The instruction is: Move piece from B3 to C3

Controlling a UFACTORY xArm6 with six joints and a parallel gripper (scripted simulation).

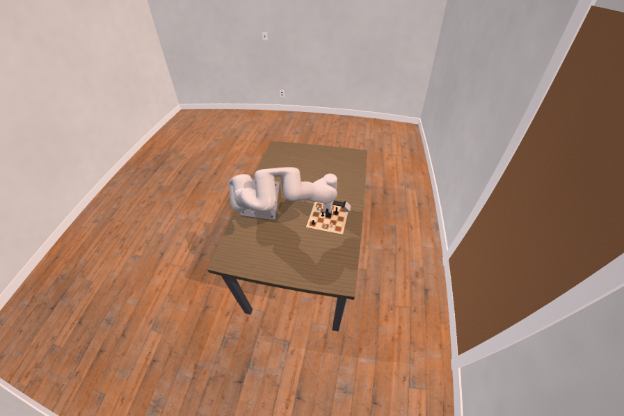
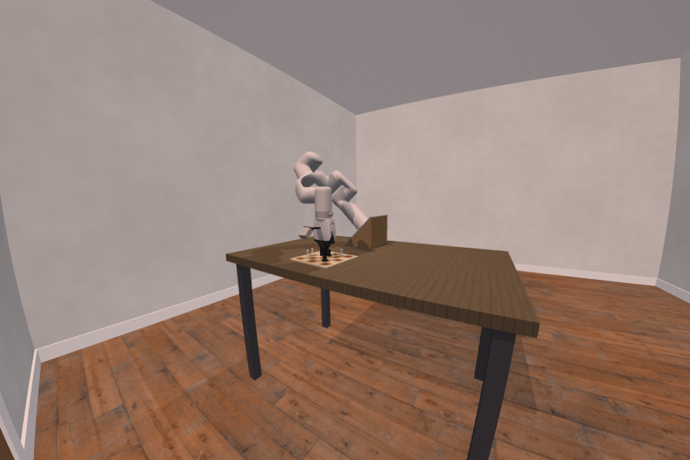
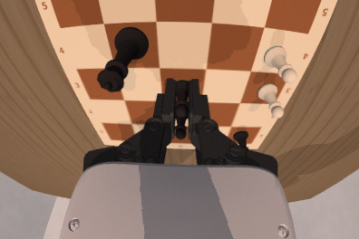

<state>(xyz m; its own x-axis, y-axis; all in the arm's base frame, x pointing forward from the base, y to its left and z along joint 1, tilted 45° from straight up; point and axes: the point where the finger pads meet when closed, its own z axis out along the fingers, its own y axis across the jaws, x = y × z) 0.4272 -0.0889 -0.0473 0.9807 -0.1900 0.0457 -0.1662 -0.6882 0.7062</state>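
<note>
The chessboard lies 30 mm below my hand. Round my hand: white piece (70 mm behind, 50 mm to the left, 10 mm below); then tall black piece (50 mm ahead, 30 mm to the left).
</note>
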